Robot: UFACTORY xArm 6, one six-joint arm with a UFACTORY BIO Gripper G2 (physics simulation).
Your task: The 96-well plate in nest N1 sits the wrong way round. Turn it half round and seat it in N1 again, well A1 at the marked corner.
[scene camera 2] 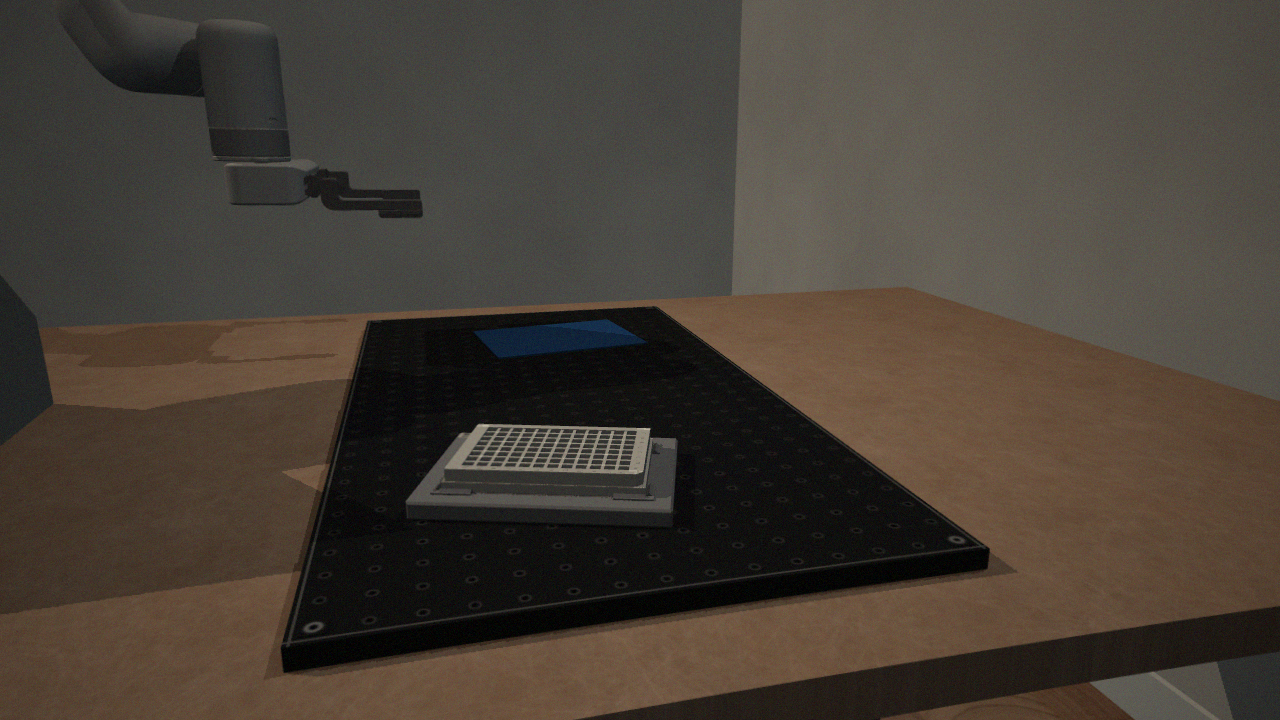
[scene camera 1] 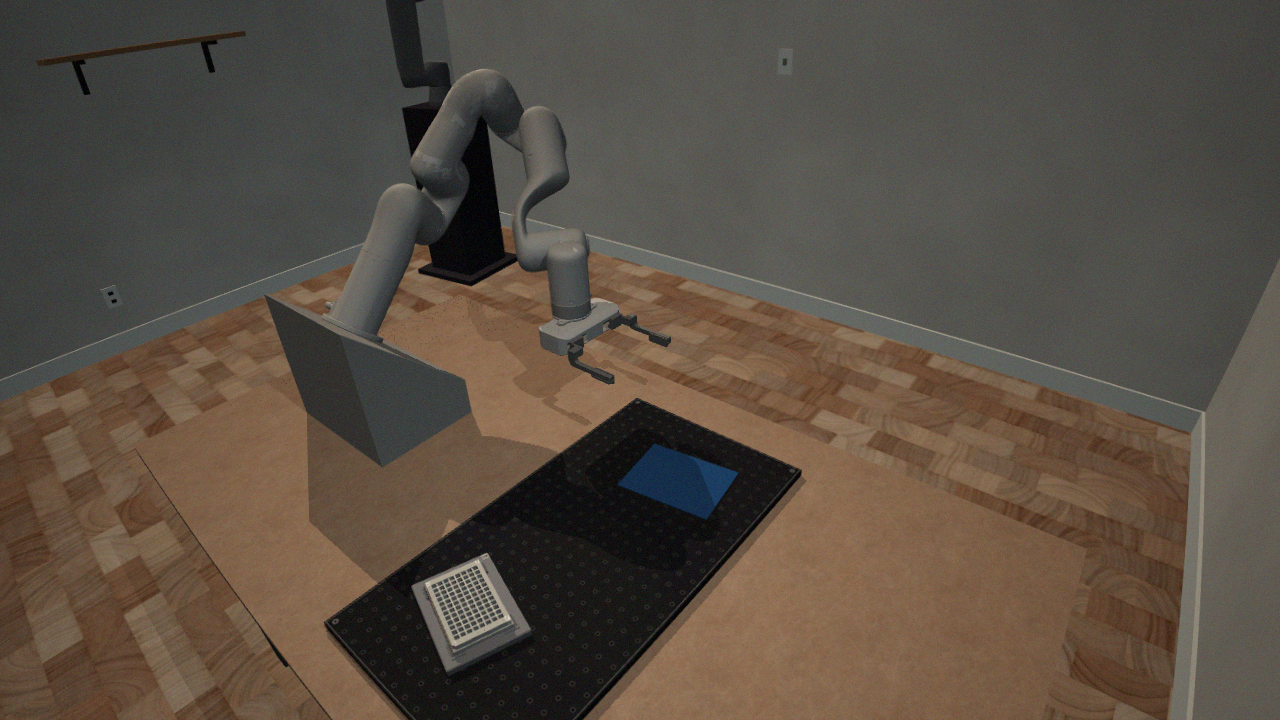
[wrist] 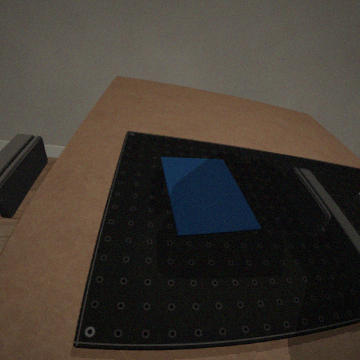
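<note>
My gripper is visible to me, both in the wrist view and in scene camera 1. Along with the gripper, the pictures show a flat blue rectangle, a grey nest and a 96-well plate.
</note>
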